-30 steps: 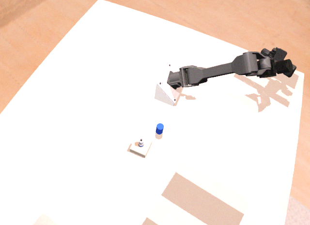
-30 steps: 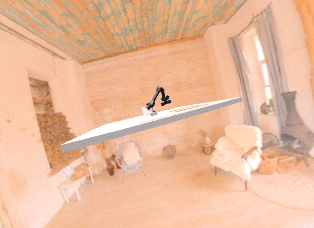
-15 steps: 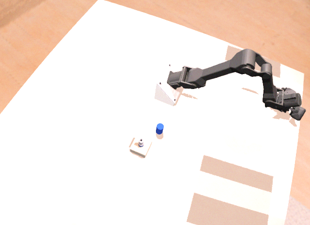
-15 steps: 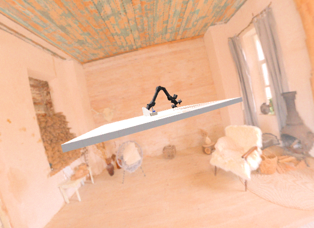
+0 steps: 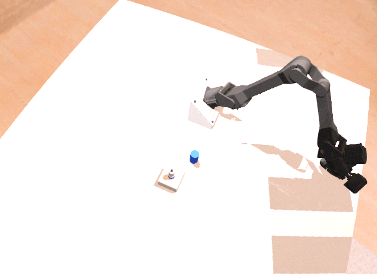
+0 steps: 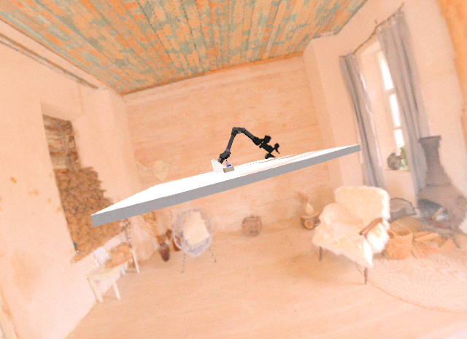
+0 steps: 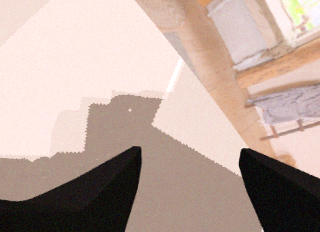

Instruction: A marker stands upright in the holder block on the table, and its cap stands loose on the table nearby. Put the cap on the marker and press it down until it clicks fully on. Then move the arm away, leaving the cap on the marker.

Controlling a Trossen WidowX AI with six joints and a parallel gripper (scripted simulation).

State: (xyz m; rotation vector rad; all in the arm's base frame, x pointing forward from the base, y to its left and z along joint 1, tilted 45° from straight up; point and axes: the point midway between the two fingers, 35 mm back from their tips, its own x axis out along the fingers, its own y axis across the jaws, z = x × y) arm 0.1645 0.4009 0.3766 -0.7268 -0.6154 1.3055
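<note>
Now: the blue cap 570 mm to the right of my gripper tip, 60 mm ahead of it and 10 mm above it. Round my gripper tip: holder block: 630 mm to the right, 160 mm ahead.
</note>
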